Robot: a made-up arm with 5 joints.
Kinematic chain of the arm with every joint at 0, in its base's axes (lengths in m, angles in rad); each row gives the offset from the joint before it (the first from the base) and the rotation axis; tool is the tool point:
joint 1: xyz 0 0 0.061 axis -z
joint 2: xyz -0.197 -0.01 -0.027 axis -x
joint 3: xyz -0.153 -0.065 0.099 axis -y
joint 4: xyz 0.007 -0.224 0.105 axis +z
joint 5: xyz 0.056 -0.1 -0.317 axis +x
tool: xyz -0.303 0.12 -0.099
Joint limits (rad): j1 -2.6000..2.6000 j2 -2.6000..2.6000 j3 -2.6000..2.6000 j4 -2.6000..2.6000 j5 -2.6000..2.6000
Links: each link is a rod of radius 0.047 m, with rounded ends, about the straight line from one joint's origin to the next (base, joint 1, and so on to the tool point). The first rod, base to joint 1, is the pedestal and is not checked.
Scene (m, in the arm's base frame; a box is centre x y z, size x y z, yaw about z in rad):
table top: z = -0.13
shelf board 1: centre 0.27 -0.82 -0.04 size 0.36 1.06 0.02 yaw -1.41
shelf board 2: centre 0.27 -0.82 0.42 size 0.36 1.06 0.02 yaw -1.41
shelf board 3: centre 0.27 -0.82 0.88 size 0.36 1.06 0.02 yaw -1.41
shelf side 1: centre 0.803 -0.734 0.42 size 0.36 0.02 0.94 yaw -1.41
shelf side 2: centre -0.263 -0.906 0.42 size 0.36 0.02 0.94 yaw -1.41
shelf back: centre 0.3 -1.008 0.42 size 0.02 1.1 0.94 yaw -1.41
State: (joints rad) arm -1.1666 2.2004 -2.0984 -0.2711 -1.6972
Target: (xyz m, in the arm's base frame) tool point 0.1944 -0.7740 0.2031
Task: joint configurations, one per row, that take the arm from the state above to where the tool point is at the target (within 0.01 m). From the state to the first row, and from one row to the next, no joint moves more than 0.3 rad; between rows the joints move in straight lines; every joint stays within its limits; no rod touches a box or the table.
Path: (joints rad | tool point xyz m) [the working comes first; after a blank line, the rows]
Joints at the target: -2.5409 1.8231 -1.8094 -0.6530 -1.5835
Straight joint move there: touches shelf side 2.

1: -1.4533 1.9798 -2.1377 -0.5680 -1.8778 | -0.6637 -0.3500 0.1438
2: -1.7400 1.7593 -2.1771 -0.8649 -2.0583 | -0.4892 -0.4693 0.1888
3: -2.0266 1.5387 -2.2164 -1.1618 -2.2389 | -0.2838 -0.5307 0.2127
4: -2.3133 1.3181 -2.2558 -1.4587 -2.4194 | -0.0667 -0.5287 0.2161
5: -2.6000 1.0976 -2.2951 -1.7556 -2.6000 | 0.1437 -0.4613 0.2031
6: -2.5852 1.2789 -2.1737 -1.4800 -2.3459 | 0.1151 -0.5451 0.2269
7: -2.5705 1.4603 -2.0523 -1.2043 -2.0918 | 0.1189 -0.6336 0.2344
8: -2.5557 1.6417 -1.9309 -0.9287 -1.8377 | 0.1488 -0.7135 0.2247
9: -2.5409 1.8231 -1.8094 -0.6530 -1.5835 | 0.1944 -0.7740 0.2031

